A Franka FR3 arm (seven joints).
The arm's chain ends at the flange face. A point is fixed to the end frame.
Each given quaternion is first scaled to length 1.
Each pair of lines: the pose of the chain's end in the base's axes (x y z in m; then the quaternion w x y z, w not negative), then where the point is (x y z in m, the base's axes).
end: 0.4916 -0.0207 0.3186 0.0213 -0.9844 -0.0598 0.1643
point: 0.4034 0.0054 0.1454
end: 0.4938 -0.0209 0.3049 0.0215 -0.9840 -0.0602 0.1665
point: 0.4048 0.0052 0.1321
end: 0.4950 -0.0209 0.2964 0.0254 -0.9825 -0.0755 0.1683
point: 0.4046 0.0047 0.1243
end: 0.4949 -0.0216 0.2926 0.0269 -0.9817 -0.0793 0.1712
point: 0.4033 0.0040 0.1212
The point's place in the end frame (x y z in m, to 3 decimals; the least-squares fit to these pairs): -0.024 -0.025 0.193
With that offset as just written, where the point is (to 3 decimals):
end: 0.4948 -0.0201 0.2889 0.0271 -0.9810 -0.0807 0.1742
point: 0.402 0.005 0.118
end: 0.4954 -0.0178 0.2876 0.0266 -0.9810 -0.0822 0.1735
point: 0.403 0.007 0.117
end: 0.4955 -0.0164 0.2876 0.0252 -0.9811 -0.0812 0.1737
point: 0.403 0.008 0.117
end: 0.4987 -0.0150 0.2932 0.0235 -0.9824 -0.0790 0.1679
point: 0.408 0.010 0.121
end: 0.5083 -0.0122 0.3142 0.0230 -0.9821 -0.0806 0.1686
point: 0.418 0.012 0.142
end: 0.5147 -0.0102 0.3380 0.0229 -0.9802 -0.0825 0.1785
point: 0.420 0.013 0.168
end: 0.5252 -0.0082 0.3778 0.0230 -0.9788 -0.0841 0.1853
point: 0.429 0.015 0.209
